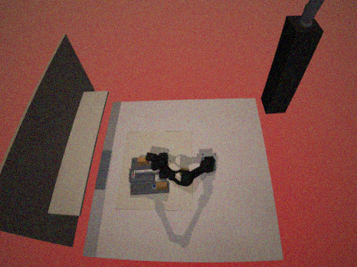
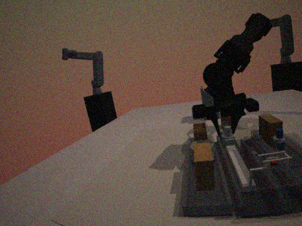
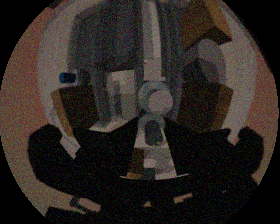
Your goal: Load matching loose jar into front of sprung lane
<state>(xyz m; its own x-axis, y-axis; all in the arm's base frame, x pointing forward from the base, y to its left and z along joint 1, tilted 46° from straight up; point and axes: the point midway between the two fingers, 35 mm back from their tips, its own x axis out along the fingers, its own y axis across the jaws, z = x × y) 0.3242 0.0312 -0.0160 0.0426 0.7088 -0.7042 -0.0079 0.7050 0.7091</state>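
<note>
My gripper tip is now 14 cm past the box, 3 cm to the right of it and 1 cm below it. The rest, counted from my gripper tip: grey rack: 15 cm ahead, 3 cm to the left, 1 cm below; white pusher piece: 14 cm ahead, 3 cm to the left, 2 cm above; red piece: 22 cm ahead, 4 cm to the left, 4 cm above.
</note>
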